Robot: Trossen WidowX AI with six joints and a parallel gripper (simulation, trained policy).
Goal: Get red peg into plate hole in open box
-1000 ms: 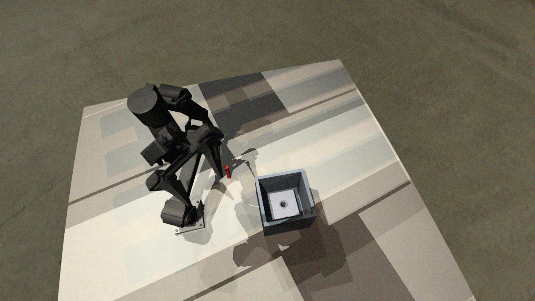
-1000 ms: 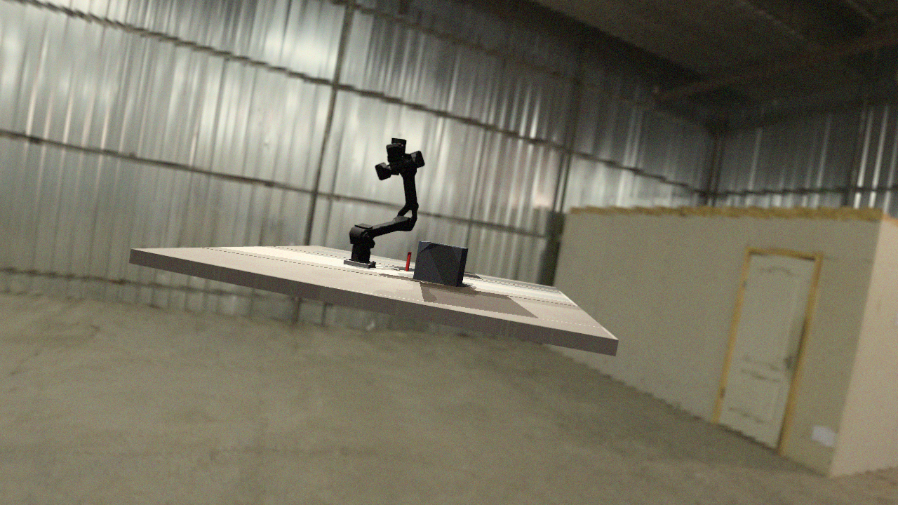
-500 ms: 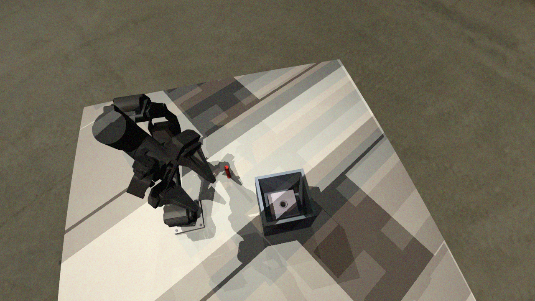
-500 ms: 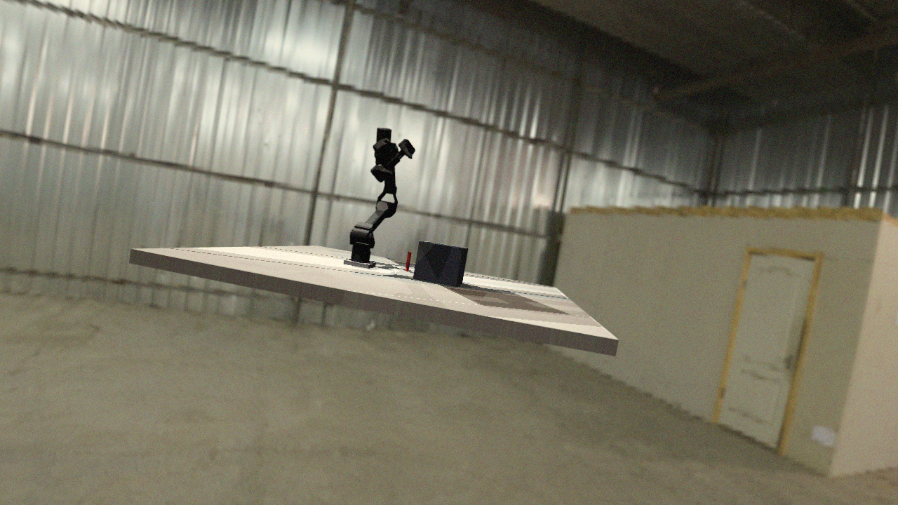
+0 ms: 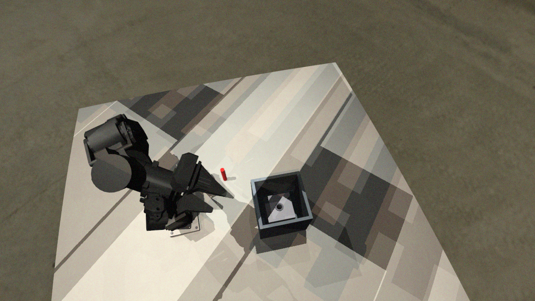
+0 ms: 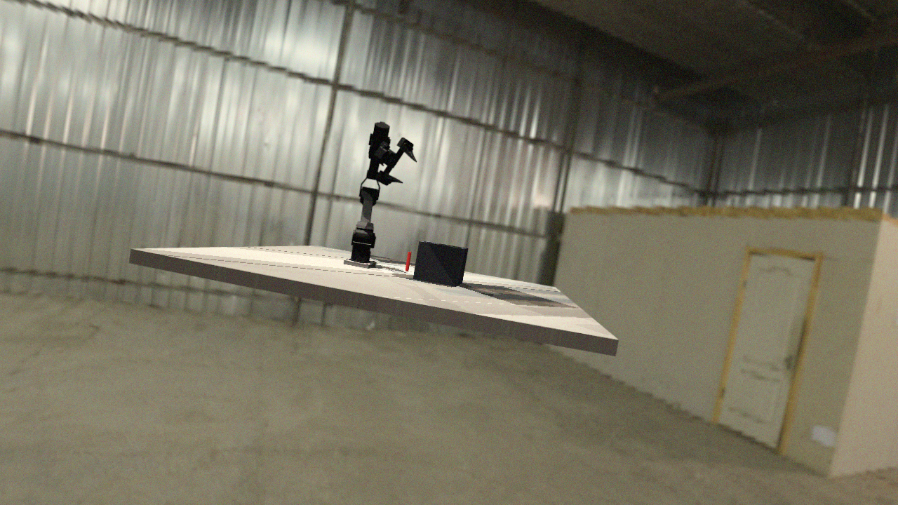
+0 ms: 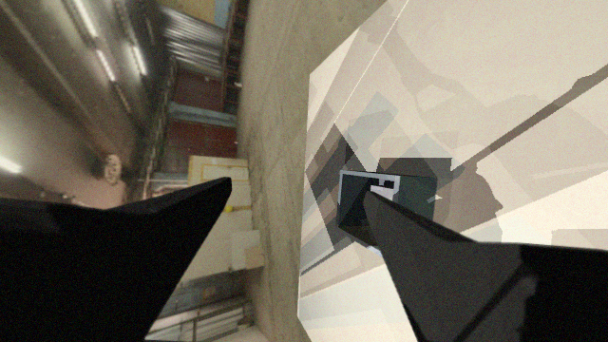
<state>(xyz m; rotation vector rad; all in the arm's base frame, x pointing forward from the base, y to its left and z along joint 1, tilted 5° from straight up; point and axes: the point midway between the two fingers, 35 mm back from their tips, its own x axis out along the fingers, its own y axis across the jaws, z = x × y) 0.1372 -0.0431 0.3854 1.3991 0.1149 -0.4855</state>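
The red peg is 40 mm behind my gripper tip, 230 mm to the left of it and 340 mm below it. Round my gripper tip: pale plate (150 mm ahead, 90 mm to the left, 330 mm below).
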